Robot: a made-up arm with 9 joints. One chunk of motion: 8 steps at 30 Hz.
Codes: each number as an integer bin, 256 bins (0 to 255) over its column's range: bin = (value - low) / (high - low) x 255, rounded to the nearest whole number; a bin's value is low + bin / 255 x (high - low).
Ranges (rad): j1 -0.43..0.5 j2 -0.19..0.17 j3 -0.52..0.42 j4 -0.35..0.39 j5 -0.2..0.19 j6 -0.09..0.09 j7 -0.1..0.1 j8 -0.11..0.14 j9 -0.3..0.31
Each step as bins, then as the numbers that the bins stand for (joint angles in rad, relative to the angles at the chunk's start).
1 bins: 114 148 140 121 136 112 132 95 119
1 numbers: -0.0142 0.0189 -0.0039 0.0011 0.0080 -0.0109 0.0035 -0.0169 -0.0153
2 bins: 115 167 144 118 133 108 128 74 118
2 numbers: -0.0106 0.0458 0.0108 -0.0076 0.0034 -0.0138 0.0004 -0.0375 -0.0177
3 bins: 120 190 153 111 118 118 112 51 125
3 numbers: 0.0076 0.0782 0.0440 -0.0279 -0.0195 -0.0067 -0.0122 -0.0600 -0.0010
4 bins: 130 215 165 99 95 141 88 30 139
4 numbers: 0.0441 0.1135 0.0882 -0.0627 -0.0547 0.0095 -0.0310 -0.0806 0.0325
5 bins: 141 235 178 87 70 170 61 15 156
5 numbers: 0.0842 0.1418 0.1362 -0.0975 -0.0929 0.0300 -0.0522 -0.0953 0.0732
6 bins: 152 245 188 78 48 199 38 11 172
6 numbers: 0.1244 0.1559 0.1730 -0.1236 -0.1266 0.0505 -0.0702 -0.0992 0.1115
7 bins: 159 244 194 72 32 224 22 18 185
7 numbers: 0.1499 0.1545 0.1951 -0.1411 -0.1511 0.0681 -0.0827 -0.0924 0.1425
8 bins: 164 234 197 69 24 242 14 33 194
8 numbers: 0.1681 0.1404 0.2062 -0.1498 -0.1633 0.0808 -0.0890 -0.0776 0.1641
